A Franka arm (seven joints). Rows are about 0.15 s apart.
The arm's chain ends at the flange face. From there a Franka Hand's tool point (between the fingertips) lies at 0.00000 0.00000 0.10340 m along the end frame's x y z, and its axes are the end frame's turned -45 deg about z.
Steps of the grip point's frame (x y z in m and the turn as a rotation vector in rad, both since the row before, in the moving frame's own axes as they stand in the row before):
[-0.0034, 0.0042, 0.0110, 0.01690, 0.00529, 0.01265]
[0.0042, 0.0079, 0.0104, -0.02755, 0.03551, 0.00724]
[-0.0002, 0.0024, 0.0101, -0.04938, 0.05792, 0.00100]
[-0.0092, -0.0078, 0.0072, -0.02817, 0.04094, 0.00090]
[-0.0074, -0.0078, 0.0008, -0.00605, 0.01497, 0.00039]
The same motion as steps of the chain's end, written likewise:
[0.0014, 0.0070, 0.0110, 0.01569, -0.00821, 0.01265]
[0.0039, 0.0032, 0.0105, 0.00563, 0.04459, 0.00724]
[-0.0063, 0.0025, 0.0104, 0.00604, 0.07587, 0.00100]
[-0.0171, 0.0019, 0.0073, 0.00903, 0.04887, 0.00090]
[-0.0123, 0.0004, 0.0008, 0.00631, 0.01486, 0.00039]

